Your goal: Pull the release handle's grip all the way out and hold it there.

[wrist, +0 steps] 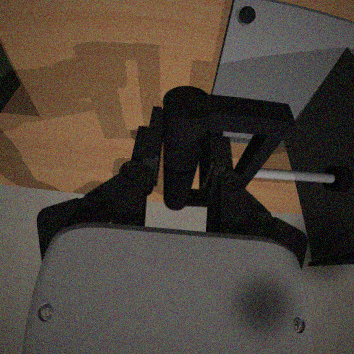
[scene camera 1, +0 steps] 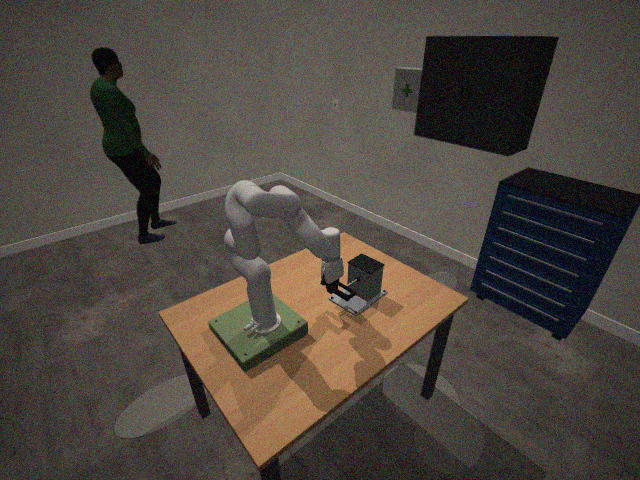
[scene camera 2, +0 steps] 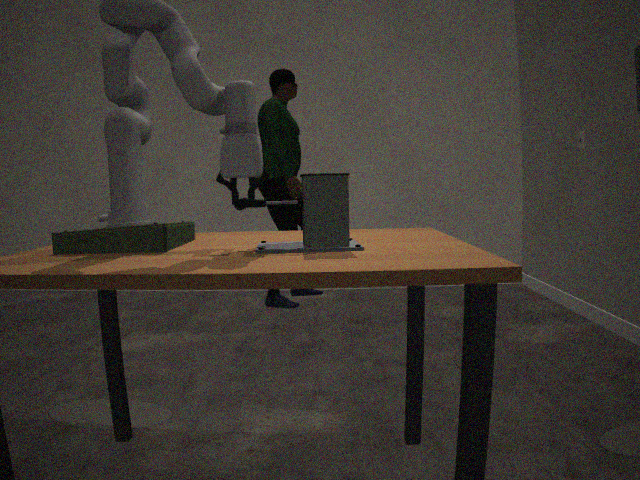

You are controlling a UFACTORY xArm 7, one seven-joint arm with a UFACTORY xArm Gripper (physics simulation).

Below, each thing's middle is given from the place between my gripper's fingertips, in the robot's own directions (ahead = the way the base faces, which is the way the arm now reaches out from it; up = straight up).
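Labels:
Metal base plate (wrist: 283,58): my gripper 90 mm above it, 150 mm short of it, 40 mm to the left of it.

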